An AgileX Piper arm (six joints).
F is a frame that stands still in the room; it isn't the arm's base.
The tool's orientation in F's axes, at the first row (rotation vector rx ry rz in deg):
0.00 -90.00 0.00
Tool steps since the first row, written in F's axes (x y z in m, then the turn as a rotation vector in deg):
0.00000 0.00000 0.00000 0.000 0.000 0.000
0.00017 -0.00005 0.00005 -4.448 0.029 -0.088
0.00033 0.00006 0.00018 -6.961 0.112 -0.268
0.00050 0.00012 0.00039 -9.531 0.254 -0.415
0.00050 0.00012 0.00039 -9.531 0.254 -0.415
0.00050 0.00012 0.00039 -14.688 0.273 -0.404
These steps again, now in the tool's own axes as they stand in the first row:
0.00000 0.00000 0.00000 0.000 0.000 0.000
0.00005 -0.00005 -0.00017 -0.088 0.029 4.448
0.00018 0.00006 -0.00033 -0.268 0.112 6.961
0.00039 0.00012 -0.00050 -0.415 0.254 9.531
0.00039 0.00012 -0.00050 -0.415 0.254 9.531
0.00039 0.00012 -0.00050 -0.404 0.273 14.688

